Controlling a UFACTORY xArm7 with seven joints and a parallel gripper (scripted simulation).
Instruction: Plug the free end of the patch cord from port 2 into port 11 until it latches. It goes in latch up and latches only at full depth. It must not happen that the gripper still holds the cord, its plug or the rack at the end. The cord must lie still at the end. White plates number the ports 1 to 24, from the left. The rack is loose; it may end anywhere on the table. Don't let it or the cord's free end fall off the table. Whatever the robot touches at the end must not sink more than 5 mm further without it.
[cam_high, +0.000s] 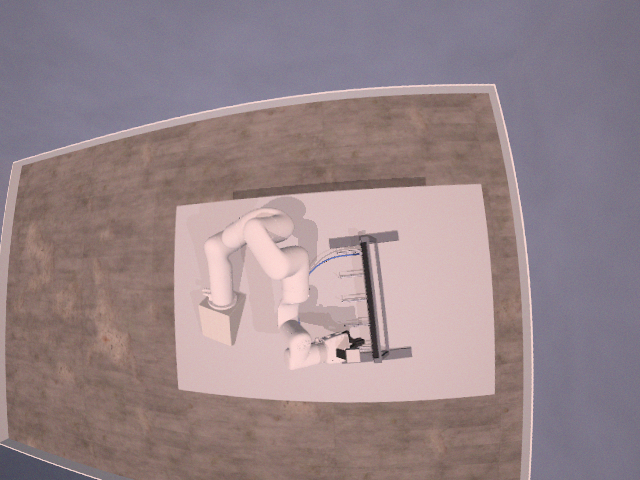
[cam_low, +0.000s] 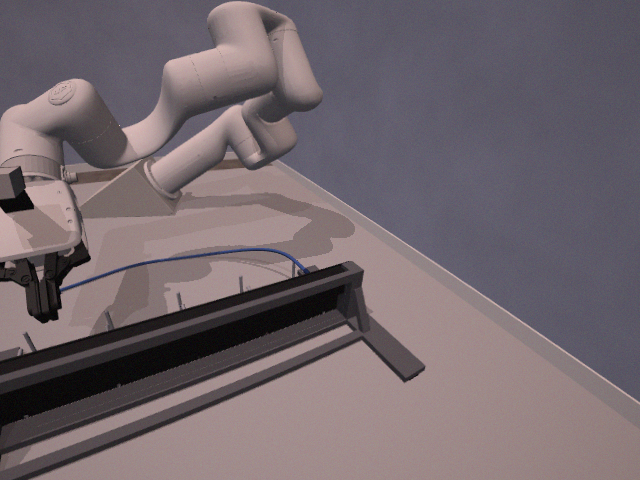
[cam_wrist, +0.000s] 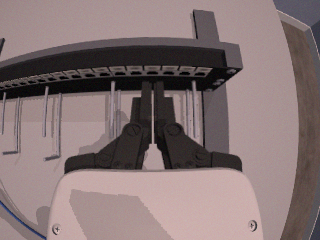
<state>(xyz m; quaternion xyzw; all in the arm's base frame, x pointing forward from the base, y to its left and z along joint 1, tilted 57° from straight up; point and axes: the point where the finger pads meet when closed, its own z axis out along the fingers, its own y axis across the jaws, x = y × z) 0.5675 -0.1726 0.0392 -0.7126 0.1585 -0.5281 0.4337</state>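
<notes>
The plug lies 190 mm behind my hand, 100 mm to the right of it and 120 mm below it.
</notes>
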